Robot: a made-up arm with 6 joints.
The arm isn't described. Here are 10 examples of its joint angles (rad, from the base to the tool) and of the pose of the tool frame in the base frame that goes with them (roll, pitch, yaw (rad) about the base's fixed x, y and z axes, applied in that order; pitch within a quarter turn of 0, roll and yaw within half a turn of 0; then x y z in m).
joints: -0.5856 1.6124 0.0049 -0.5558 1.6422 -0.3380
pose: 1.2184 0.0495 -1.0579 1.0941 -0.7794 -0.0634
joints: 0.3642 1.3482 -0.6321 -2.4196 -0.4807 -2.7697
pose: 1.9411 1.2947 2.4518 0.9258 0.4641 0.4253
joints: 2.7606 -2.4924 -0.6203 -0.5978 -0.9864 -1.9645
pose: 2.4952 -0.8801 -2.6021 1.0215 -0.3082 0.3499
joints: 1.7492 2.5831 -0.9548 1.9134 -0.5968 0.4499
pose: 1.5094 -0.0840 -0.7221 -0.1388 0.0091 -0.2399
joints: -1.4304 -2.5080 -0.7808 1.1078 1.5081 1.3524
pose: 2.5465 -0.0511 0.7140 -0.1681 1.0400 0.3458
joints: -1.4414 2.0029 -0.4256 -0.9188 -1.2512 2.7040
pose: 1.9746 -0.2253 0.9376 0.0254 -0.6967 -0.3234
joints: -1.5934 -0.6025 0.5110 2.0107 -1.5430 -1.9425
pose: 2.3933 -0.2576 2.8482 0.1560 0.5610 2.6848
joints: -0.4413 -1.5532 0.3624 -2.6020 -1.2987 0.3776
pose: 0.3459 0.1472 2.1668 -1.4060 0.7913 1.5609
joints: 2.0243 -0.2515 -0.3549 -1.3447 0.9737 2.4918
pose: -0.2292 -0.0341 0.9966 -0.1966 0.3521 1.9854
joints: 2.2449 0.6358 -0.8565 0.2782 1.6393 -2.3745
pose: -3.0400 -0.2576 2.5702 -0.5298 0.7867 1.1205
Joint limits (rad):
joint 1: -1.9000..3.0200
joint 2: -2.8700..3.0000
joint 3: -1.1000..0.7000
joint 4: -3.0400..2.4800
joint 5: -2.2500..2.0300
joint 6: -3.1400..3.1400
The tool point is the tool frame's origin. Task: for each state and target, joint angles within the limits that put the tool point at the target. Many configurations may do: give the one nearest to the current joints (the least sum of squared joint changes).
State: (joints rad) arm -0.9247 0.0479 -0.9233 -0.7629 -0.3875 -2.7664
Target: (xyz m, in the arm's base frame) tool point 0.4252 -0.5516 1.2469
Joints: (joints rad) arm -0.8420 0.5222 -1.0134 -0.7838 -0.3896 -2.7668
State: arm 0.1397 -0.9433 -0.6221 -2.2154 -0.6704 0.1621
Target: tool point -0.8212 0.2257 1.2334
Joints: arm -0.1753 -1.6049 -0.7066 -2.2678 -0.6365 0.1536
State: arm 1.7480 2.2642 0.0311 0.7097 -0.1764 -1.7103
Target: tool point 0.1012 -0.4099 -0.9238
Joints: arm 1.7323 2.9615 0.0399 0.7162 -0.1820 -1.7083
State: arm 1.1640 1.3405 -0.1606 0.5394 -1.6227 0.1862
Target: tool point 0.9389 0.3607 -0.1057
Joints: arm 0.4008 1.6912 -0.5691 0.4259 -1.6503 0.1830
